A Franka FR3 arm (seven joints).
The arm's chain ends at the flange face. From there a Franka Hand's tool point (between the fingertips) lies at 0.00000 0.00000 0.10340 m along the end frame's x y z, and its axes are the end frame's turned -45 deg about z.
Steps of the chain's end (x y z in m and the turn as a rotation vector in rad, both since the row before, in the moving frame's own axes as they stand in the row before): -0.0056, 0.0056, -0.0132, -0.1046, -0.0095, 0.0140; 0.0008, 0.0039, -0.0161, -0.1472, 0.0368, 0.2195; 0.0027, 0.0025, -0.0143, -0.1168, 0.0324, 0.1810; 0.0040, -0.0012, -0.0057, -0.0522, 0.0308, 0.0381
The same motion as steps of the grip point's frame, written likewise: -0.0163, 0.0069, -0.0138, -0.0672, -0.0807, 0.0140; -0.0116, 0.0157, -0.0173, -0.1301, -0.0781, 0.2195; -0.0070, 0.0139, -0.0151, -0.1055, -0.0597, 0.1810; 0.0020, 0.0080, -0.0059, -0.0587, -0.0151, 0.0381
